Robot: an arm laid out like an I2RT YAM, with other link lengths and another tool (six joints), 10 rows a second.
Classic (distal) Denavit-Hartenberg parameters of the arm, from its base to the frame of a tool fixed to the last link. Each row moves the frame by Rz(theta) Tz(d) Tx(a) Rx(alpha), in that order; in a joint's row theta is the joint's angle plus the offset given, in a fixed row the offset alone. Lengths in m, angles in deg.
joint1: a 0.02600; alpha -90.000; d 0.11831; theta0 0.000
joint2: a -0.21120; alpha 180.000; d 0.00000; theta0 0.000
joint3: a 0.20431; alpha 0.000; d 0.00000; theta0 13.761
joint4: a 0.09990; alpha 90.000; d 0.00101; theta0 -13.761
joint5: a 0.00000; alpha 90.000; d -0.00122; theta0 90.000
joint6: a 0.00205; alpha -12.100; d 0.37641; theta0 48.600
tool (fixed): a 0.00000; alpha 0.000; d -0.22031; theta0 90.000
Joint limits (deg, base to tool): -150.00..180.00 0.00..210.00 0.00..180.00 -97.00..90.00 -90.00..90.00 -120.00..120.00
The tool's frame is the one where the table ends.
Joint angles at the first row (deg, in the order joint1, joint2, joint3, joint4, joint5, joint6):
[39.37, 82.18, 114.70, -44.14, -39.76, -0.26]
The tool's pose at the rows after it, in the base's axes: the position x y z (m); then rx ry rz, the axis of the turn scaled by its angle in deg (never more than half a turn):
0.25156 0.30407 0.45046 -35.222 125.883 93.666
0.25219 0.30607 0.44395 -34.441 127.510 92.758
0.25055 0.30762 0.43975 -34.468 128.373 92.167
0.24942 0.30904 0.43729 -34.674 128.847 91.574
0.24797 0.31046 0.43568 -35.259 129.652 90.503
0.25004 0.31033 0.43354 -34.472 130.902 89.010
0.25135 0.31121 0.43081 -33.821 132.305 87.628
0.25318 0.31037 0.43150 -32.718 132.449 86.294
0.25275 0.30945 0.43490 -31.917 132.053 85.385
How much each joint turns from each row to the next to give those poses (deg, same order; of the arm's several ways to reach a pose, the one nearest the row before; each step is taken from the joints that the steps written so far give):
[0.70, 0.15, 0.07, -1.00, 1.49, -0.49]
[0.59, 0.45, 0.36, -1.35, 1.12, -0.17]
[0.55, -0.07, -0.27, -0.66, 0.64, -0.30]
[0.44, 0.06, 0.00, -0.49, 0.53, -0.40]
[0.43, 0.83, 1.75, -1.99, 0.48, -0.94]
[0.20, 1.30, 2.55, -2.54, 1.16, -0.53]
[0.38, 1.46, 2.71, -2.62, 1.15, -0.40]
[0.38, 0.48, 1.22, -0.90, 1.69, -0.10]
[0.59, 0.13, 1.11, -0.58, 1.62, 0.07]

